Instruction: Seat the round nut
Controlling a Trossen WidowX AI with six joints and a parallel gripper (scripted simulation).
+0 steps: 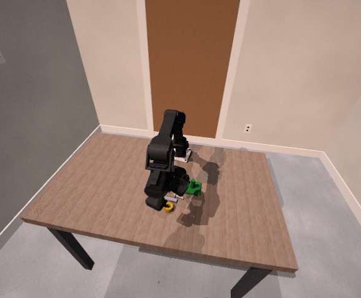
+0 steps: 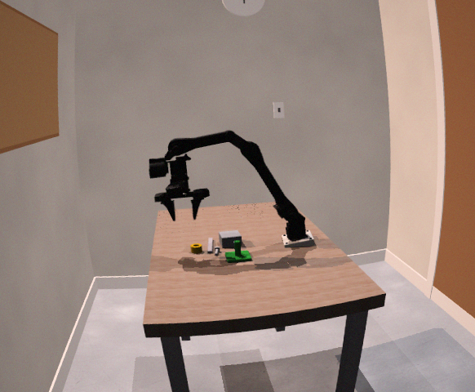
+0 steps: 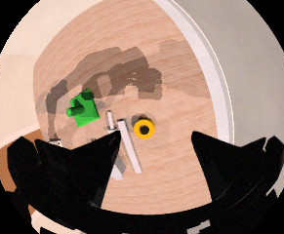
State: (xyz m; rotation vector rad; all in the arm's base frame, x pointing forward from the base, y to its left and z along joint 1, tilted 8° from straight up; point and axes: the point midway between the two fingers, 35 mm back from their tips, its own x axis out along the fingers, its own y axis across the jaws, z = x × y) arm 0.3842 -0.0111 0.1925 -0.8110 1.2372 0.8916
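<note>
The grey rod is 15 cm below my hand, 9 cm behind it and 5 cm to the right of it. From my hand the other things lie so: bolt (15 cm below, 10 cm behind, 2 cm to the left); grey block (17 cm behind, 14 cm below, 6 cm to the right).
</note>
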